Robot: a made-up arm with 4 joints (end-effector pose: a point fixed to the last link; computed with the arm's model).
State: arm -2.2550 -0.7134 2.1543 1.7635
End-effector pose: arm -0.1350 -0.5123 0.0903 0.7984 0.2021 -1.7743
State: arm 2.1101 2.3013 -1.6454 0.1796
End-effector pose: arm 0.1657 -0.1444 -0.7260 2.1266 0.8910 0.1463
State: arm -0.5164 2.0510 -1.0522 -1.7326
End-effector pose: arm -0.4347 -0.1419 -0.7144 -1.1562 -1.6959 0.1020
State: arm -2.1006 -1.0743 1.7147 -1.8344
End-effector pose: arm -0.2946 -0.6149 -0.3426 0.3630 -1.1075 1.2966
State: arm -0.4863 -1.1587 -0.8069 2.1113
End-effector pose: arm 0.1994 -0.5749 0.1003 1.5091 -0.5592 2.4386
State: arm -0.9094 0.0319 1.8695 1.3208
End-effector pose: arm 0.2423 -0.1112 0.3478 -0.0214 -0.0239 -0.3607
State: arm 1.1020 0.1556 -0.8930 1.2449
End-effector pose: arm 0.2052 -0.3148 0.3169 0.1626 0.0080 -1.0337
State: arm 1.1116 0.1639 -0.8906 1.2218
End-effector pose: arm 0.2047 -0.3161 0.3152 0.1708 0.0070 -0.9985
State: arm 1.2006 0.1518 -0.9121 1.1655
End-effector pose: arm 0.2241 -0.2954 0.3163 0.1564 0.0107 -0.8753
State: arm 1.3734 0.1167 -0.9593 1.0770
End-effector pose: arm 0.2578 -0.2475 0.3210 0.1178 0.0159 -0.6621
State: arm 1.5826 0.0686 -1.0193 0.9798
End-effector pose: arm 0.2855 -0.1827 0.3284 0.0674 0.0151 -0.4163
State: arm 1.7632 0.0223 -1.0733 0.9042
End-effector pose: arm 0.2962 -0.1230 0.3362 0.0213 0.0066 -0.2143
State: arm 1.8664 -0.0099 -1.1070 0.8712
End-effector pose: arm 0.2959 -0.0865 0.3417 -0.0093 -0.0034 -0.1118
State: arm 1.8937 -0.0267 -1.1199 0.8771
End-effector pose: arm 0.2940 -0.0727 0.3445 -0.0249 -0.0098 -0.1033
